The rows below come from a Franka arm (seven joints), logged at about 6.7 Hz.
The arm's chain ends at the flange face. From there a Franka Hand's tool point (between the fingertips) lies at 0.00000 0.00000 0.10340 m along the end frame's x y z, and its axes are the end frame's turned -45 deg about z.
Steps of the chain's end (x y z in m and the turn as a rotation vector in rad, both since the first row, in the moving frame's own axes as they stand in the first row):
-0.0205 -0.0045 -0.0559 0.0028 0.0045 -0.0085
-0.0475 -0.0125 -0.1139 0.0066 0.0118 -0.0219
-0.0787 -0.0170 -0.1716 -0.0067 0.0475 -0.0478
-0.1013 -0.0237 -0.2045 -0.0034 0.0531 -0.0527
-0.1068 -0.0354 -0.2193 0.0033 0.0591 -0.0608
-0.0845 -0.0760 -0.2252 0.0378 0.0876 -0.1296
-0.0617 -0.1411 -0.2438 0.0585 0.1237 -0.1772
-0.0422 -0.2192 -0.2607 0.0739 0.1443 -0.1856
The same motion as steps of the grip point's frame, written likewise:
-0.0108 -0.0176 -0.0559 -0.0012 0.0052 -0.0085
-0.0234 -0.0421 -0.1139 -0.0037 0.0130 -0.0219
-0.0406 -0.0638 -0.1717 -0.0383 0.0288 -0.0478
-0.0511 -0.0844 -0.2046 -0.0400 0.0351 -0.0527
-0.0458 -0.0966 -0.2195 -0.0395 0.0441 -0.0608
0.0034 -0.1105 -0.2257 -0.0352 0.0887 -0.1296
0.0698 -0.1398 -0.2448 -0.0461 0.1288 -0.1772
0.1414 -0.1812 -0.2621 -0.0498 0.1543 -0.1856

